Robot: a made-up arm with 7 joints.
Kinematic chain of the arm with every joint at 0, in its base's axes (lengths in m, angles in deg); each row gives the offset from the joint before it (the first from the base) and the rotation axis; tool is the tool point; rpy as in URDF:
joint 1: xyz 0 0 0.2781 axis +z
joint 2: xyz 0 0 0 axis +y
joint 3: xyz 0 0 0.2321 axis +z
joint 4: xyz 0.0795 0 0 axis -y
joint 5: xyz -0.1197 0 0.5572 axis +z
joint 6: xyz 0 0 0 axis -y
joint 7: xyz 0.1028 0 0 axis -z
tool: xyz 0 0 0 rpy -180 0 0
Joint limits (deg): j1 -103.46..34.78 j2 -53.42..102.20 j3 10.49..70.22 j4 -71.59..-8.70 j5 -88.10..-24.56 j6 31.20..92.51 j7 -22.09..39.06
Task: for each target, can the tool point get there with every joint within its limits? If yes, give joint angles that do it. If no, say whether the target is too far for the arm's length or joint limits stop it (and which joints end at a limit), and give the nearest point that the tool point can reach.
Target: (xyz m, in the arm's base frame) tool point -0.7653 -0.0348 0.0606
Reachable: no: joint limits stop it (at a limit: joint 2, joint 3, joint 4, joint 6) | nearest point -0.7168 -0.0326 0.8290 | short by 0.770 m
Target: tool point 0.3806 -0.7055 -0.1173
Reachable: yes | joints -79.61 80.98 26.41 -56.51 -44.01 85.55 -1.94
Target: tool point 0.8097 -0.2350 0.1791
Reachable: yes | joints -49.39 68.69 60.98 -61.49 -80.71 37.15 -16.69
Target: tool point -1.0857 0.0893 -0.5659
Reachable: no: too far | nearest point -0.0613 -0.3774 -0.4492 | short by 1.132 m
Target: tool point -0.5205 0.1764 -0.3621
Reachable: no: joint limits stop it (at a limit: joint 1, joint 2, joint 4, joint 5, joint 6) | nearest point 0.0785 0.4773 -0.3535 | short by 0.670 m
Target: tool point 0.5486 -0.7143 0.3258
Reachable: yes | joints -63.98 76.40 54.94 -21.84 -42.43 65.53 15.06
